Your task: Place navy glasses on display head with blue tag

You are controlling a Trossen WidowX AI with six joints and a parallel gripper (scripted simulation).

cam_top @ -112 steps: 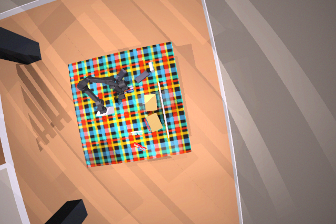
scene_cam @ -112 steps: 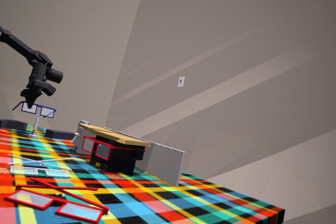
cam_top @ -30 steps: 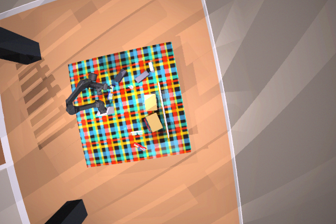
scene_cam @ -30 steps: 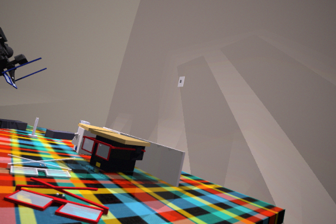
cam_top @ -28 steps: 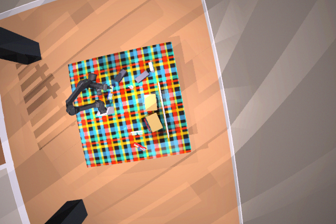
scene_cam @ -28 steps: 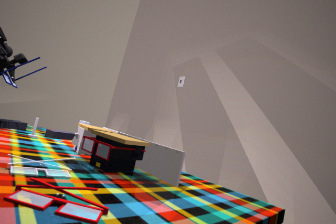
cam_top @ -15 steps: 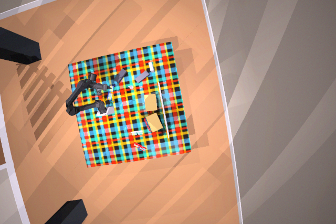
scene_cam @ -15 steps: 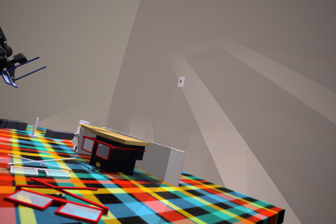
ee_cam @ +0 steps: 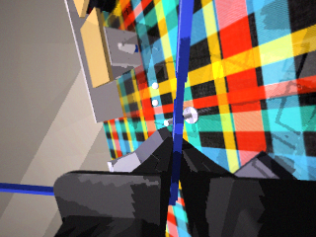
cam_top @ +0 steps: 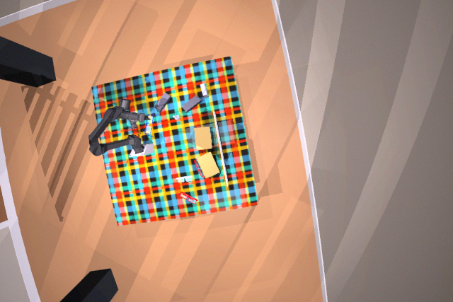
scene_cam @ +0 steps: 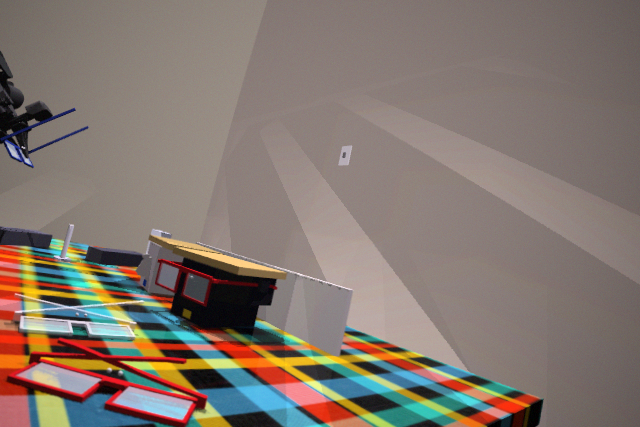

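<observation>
The white display head is 300 mm ahead of my gripper tip, 230 mm to the right of it and 150 mm below it. From my gripper tip the other things lie so: black display head: 450 mm to the right, 280 mm ahead, 150 mm below; grey post: 180 mm below, 140 mm ahead; white upright panel: 440 mm ahead, 340 mm to the right, 150 mm below.
</observation>
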